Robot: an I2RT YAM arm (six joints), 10 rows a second.
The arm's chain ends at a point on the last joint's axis. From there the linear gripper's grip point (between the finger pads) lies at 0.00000 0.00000 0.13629 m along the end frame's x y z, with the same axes.
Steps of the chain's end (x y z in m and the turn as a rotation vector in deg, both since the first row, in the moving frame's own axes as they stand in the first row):
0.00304 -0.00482 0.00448 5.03 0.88 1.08
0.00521 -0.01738 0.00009 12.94 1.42 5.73
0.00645 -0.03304 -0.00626 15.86 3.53 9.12
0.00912 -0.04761 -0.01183 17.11 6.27 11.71
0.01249 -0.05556 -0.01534 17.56 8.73 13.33
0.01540 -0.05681 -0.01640 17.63 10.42 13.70
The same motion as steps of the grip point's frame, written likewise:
0.00524 -0.01675 0.00394 5.03 0.88 1.08
0.01008 -0.04768 -0.00341 12.94 1.42 5.73
0.01768 -0.06944 -0.01169 15.86 3.53 9.12
0.02779 -0.08584 -0.01864 17.11 6.27 11.71
0.03746 -0.09377 -0.02321 17.56 8.73 13.33
0.04437 -0.09455 -0.02497 17.63 10.42 13.70

